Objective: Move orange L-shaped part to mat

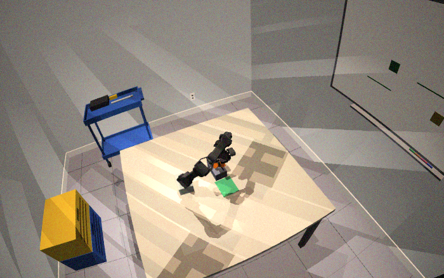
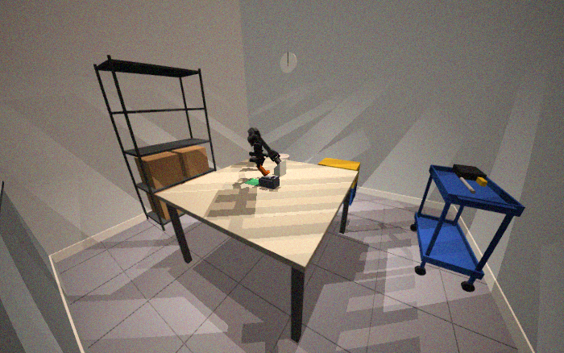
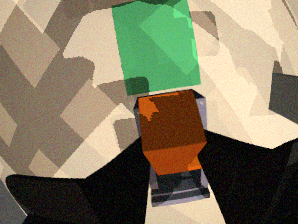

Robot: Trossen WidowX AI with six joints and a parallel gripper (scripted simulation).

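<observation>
Right now my gripper tip is 20 mm past the green mat, 80 mm to the left of it and 170 mm above it. The rest, counted from my gripper tip: orange L-shaped part: 10 mm behind, 30 mm to the left, 30 mm below.
</observation>
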